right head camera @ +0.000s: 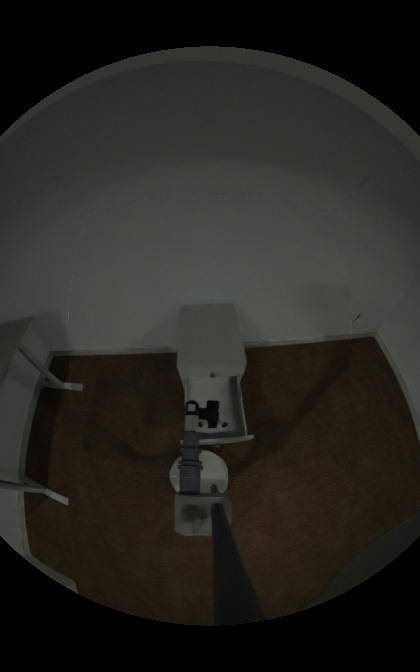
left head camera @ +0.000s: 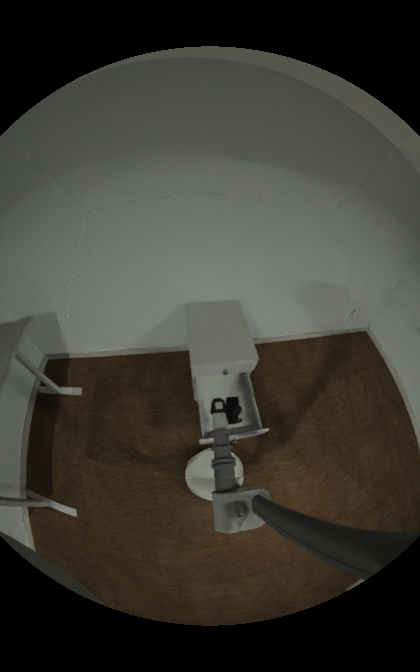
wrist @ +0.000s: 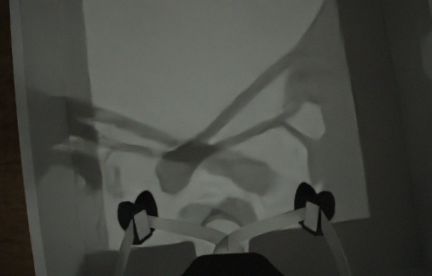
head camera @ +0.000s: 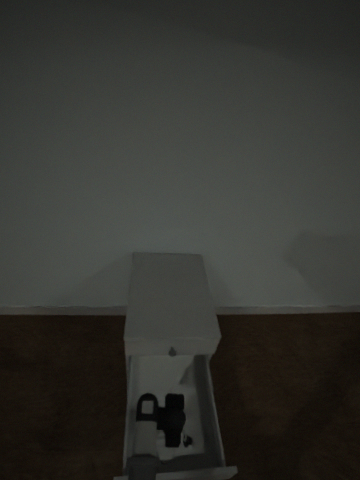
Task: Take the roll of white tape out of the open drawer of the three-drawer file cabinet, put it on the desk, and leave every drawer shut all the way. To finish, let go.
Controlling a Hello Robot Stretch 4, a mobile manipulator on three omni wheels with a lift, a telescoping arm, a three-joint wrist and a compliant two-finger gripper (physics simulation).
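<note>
The white file cabinet (head camera: pixel 170 300) (left head camera: pixel 220 335) (right head camera: pixel 210 335) stands against the wall with its upper drawer (head camera: pixel 227 471) (left head camera: pixel 264 430) (right head camera: pixel 247 438) (wrist: pixel 22 125) pulled out. The lower drawers are hidden. My gripper (right head camera: pixel 213 424) (wrist: pixel 225 203) points down into the drawer, fingers wide apart. In the wrist view, a pale round shape, seemingly the tape roll (wrist: pixel 223 223), lies on the drawer floor near the drawer front, between the fingertips in the picture and partly hidden by the gripper body. Its height below the fingertips is hard to judge. The desk (left head camera: pixel 11 342) (right head camera: pixel 11 345) is at the left edge.
The arm reaches over the drawer front. A round white object (left head camera: pixel 197 475) (right head camera: pixel 218 467) is on the brown floor beneath the arm, in front of the drawer. Desk legs (left head camera: pixel 65 391) (right head camera: pixel 65 386) stand at the left. Drawer walls rise on both sides of the gripper. The picture is dim, with finger shadows inside the drawer.
</note>
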